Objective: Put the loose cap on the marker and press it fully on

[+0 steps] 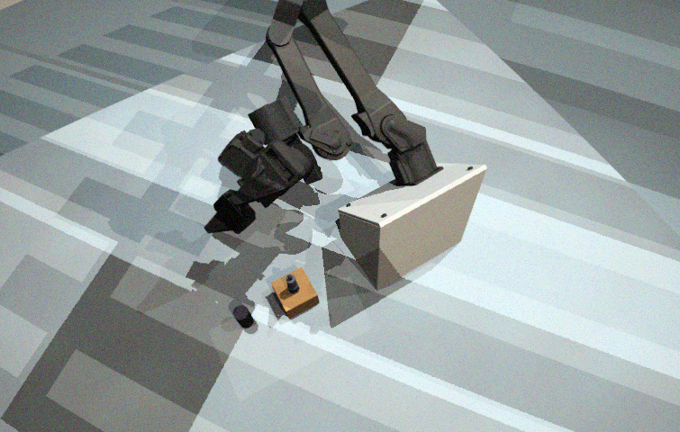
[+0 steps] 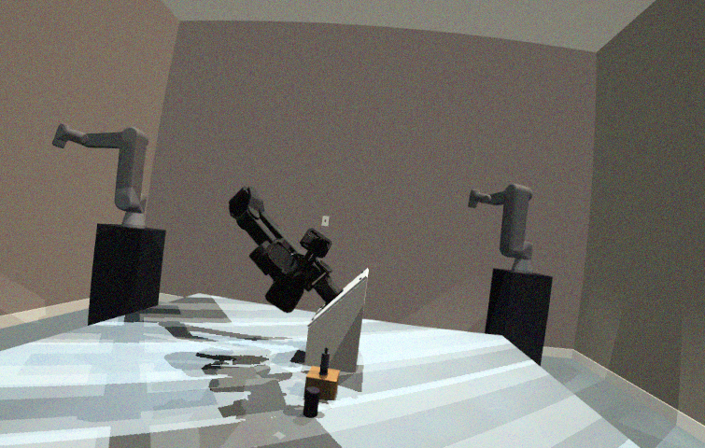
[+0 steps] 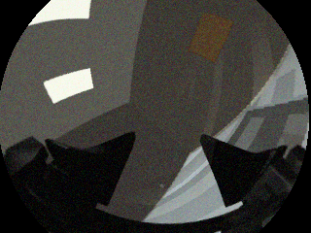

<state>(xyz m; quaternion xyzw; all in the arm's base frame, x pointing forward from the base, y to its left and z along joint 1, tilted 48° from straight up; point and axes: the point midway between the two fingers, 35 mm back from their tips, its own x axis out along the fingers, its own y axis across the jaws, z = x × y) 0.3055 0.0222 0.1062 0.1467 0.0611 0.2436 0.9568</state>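
Now: the orange holder block 270 mm below my gripper tip, 60 mm behind it and 40 mm to the left of it.
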